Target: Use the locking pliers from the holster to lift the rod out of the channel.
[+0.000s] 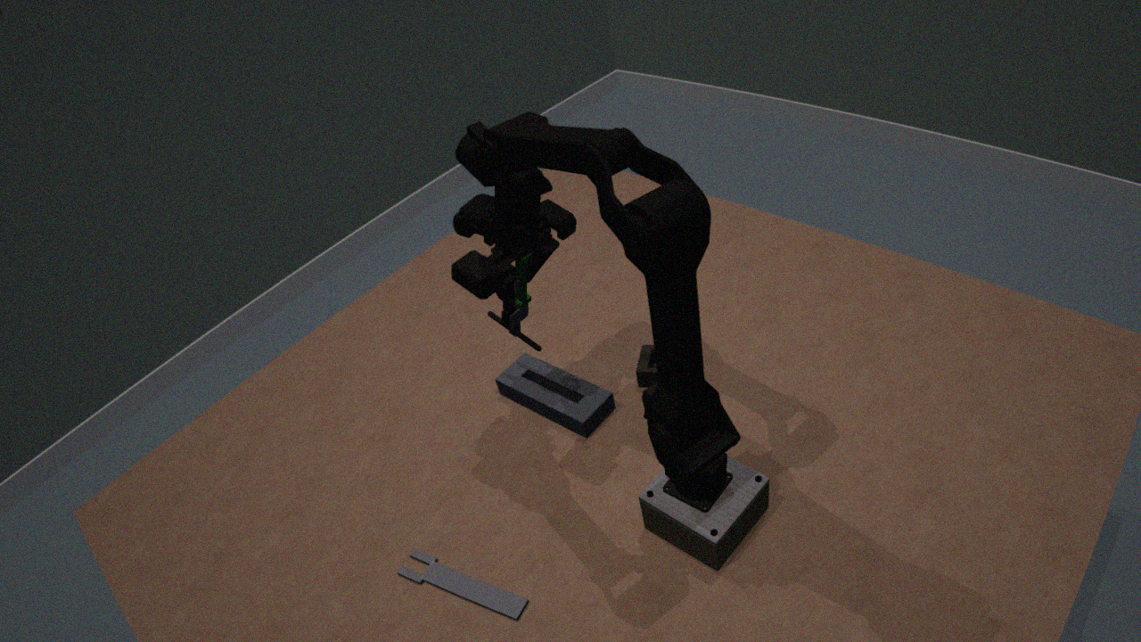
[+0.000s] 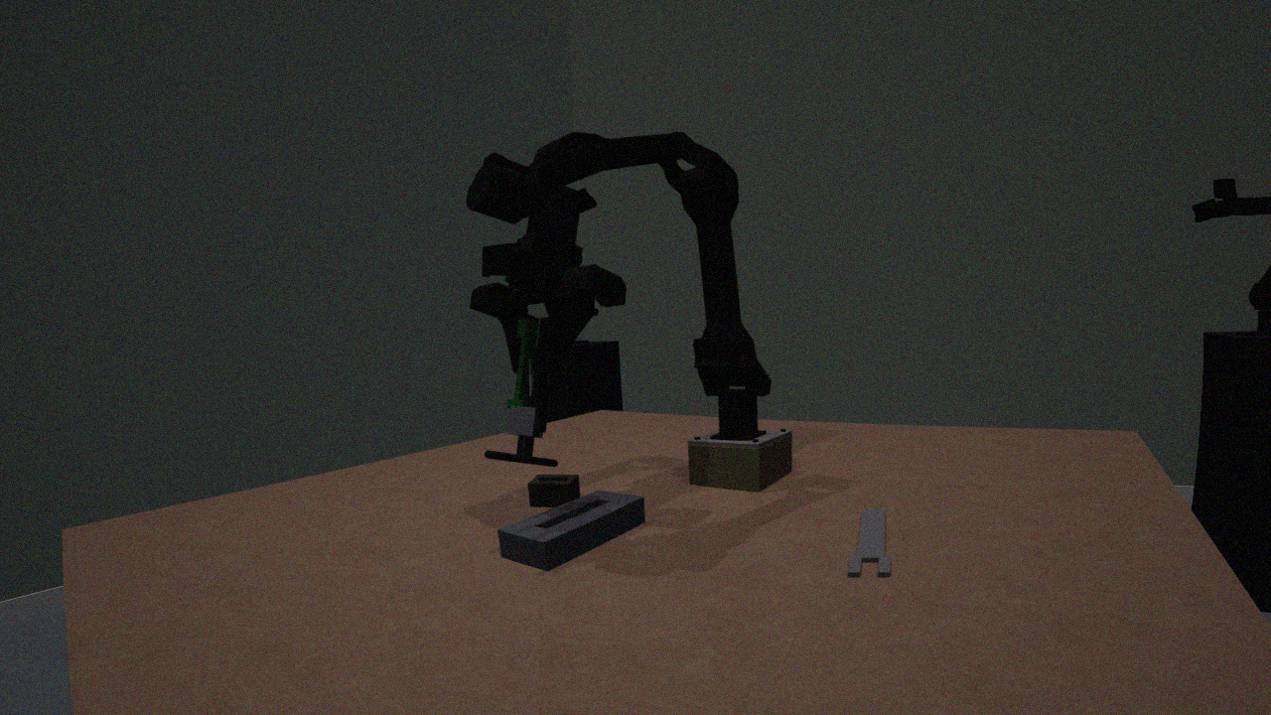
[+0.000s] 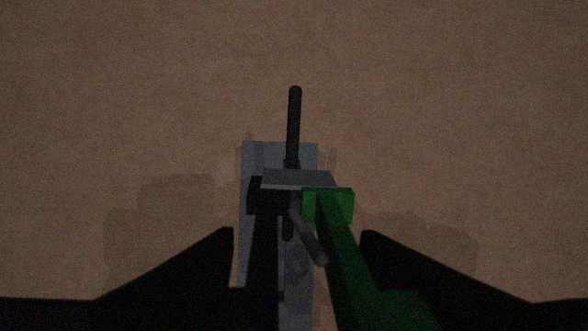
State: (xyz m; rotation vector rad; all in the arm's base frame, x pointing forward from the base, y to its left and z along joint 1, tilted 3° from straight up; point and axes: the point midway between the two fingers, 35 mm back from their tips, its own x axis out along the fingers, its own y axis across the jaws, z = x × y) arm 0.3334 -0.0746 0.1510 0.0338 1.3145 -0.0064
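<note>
My gripper tip is now 3 cm short of the dark rod and 9 cm above it. Round my gripper tip: flat grey forked plate (11 cm behind, 33 cm to the left, 20 cm below); grey channel block (3 cm behind, 1 cm to the left, 18 cm below); dark holster (14 cm behind, 11 cm to the right, 19 cm below).
</note>
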